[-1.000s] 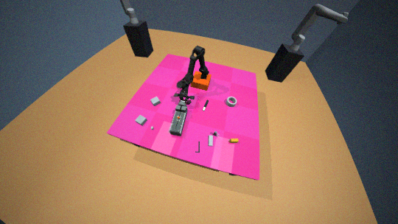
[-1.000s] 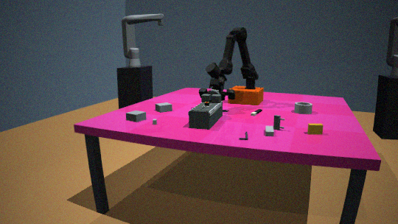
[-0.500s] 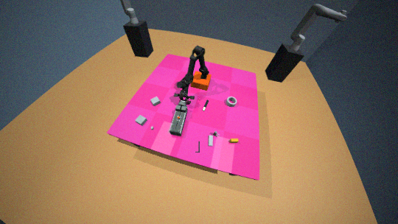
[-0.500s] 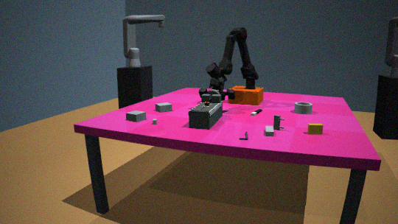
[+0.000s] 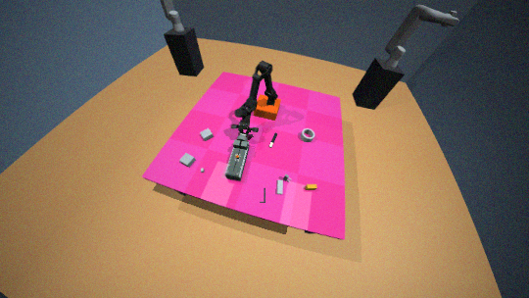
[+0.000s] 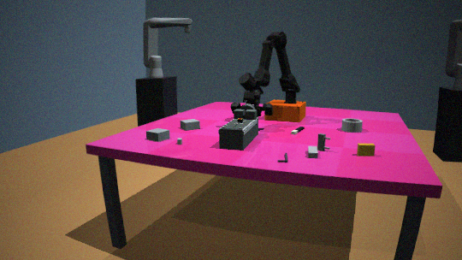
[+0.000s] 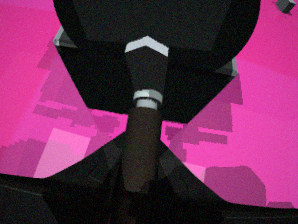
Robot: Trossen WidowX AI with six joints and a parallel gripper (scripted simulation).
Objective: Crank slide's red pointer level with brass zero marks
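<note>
Right now the dark crank handle is 2 cm behind my gripper tip and 3 cm above it. The rest, counted from my gripper tip: small cube 27 cm ahead, 21 cm to the right, 2 cm below; then black-and-white stick 5 cm behind, 21 cm to the left, 3 cm below; then red pointer 16 cm ahead, 5 cm above.
</note>
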